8 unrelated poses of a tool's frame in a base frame.
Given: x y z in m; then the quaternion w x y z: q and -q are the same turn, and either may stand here.
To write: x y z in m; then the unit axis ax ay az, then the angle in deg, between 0 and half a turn. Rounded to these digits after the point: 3 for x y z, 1 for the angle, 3 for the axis.
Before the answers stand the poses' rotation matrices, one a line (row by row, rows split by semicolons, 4 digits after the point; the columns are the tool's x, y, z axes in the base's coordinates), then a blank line. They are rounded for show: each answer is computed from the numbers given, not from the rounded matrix.
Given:
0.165, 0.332, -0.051, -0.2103, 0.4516, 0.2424, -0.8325
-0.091, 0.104, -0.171, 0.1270, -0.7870, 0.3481, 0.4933
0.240, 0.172, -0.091, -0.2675, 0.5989, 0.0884, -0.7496
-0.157, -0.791, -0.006, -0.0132, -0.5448, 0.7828, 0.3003
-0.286, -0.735, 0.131, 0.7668, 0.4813, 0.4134, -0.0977
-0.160, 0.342, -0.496, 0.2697, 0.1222, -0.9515, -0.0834
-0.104, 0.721, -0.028, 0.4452, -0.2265, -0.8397, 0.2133
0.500, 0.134, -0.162, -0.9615, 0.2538, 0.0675, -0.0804
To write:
-0.5037 -0.1312 -0.8539; 0.5691 -0.7940 -0.2137; -0.6500 -0.5935 0.4746
0.2710 -0.6732 -0.6880; -0.4226 -0.7254 0.5433; -0.8649 0.1435 -0.4811
-0.1395 -0.2952 -0.9452; 0.5069 -0.8413 0.1879; -0.8506 -0.4530 0.2670
-0.4060 -0.8451 -0.3479; -0.8609 0.2260 0.4558; -0.3066 0.4846 -0.8193
0.6391 0.5477 0.5399; 0.2481 0.5176 -0.8188; -0.7280 0.6573 0.1950
-0.8247 -0.1876 -0.5336; -0.2775 0.9562 0.0928; 0.4929 0.2246 -0.8406
-0.5010 0.1904 -0.8442; 0.5703 0.8064 -0.1565; 0.6510 -0.5598 -0.5126
0.9780 -0.1204 -0.1706; 0.1889 0.8582 0.4772; 0.0890 -0.4990 0.8620

0.165, 0.332, -0.051, -0.462, -0.248, 0.852, 155.7
-0.091, 0.104, -0.171, -0.793, 0.351, 0.497, 165.4
0.240, 0.172, -0.091, -0.622, -0.092, 0.778, 149.0
-0.157, -0.791, -0.006, 0.545, -0.783, -0.300, 178.5
-0.286, -0.735, 0.131, 0.750, 0.644, -0.152, 79.9
-0.160, 0.342, -0.496, 0.127, -0.988, -0.087, 148.7
-0.104, 0.721, -0.028, -0.253, -0.938, 0.238, 127.1
0.500, 0.134, -0.162, -0.924, -0.246, 0.293, 31.9

